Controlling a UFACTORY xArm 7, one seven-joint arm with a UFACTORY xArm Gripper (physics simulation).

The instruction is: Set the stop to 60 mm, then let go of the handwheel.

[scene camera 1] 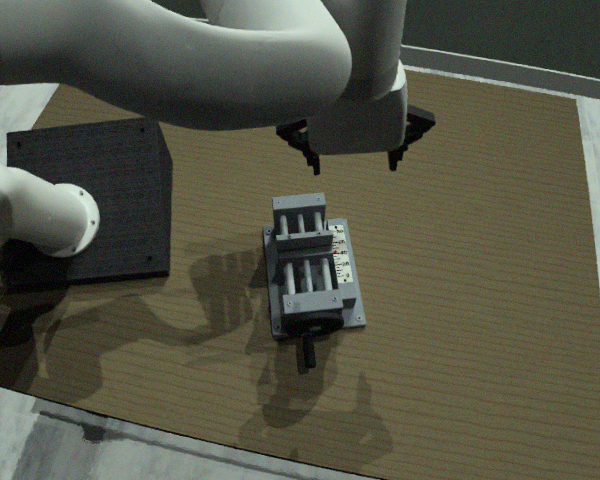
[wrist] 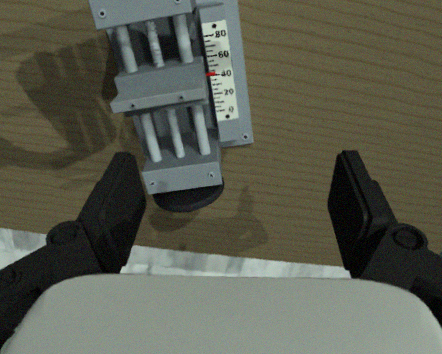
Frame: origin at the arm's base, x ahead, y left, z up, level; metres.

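Where they show: gripper, between the fingertips: (scene camera 1: 354,162) (wrist: 234,177); arm's base, origin of its link: (scene camera 1: 63,220).
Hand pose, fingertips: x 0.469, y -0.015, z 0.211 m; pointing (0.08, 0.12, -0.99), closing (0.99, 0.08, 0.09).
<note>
Each offset is from my fingertips to the top centre of the thing. "*": to the spot under its first point. Level surfaces: height alone.
The grey stop carriage {dz -0.153, dx -0.053, dy -0.017 m} (scene camera 1: 304,241) (wrist: 160,85) sits on rods between two end blocks. Its red pointer {dz -0.220, dx -0.013, dy -0.010 m} (scene camera 1: 335,252) (wrist: 210,74) is at about the 40 mark of the white scale {* dz -0.222, dx +0.007, dy -0.040 m} (scene camera 1: 344,270) (wrist: 227,102). The black handwheel {* dz -0.199, dx -0.017, dy -0.140 m} (scene camera 1: 327,325) (wrist: 192,199) is at the near end block in the scene view, and its crank handle {dz -0.218, dx -0.042, dy -0.171 m} (scene camera 1: 309,351) points away from the block; the handle does not show in the wrist view. My gripper (scene camera 1: 354,171) (wrist: 234,177) is open and empty, apart from the handwheel, beyond the far end block in the scene view.
The fixture's grey base plate {* dz -0.267, dx +0.031, dy -0.080 m} (scene camera 1: 356,305) (wrist: 242,110) lies on the wooden table top {dz -0.277 m} (scene camera 1: 475,250) (wrist: 325,75). The dark robot mounting plate (scene camera 1: 130,200) is left of the fixture in the scene view. The arm reaches across the top of that view.
</note>
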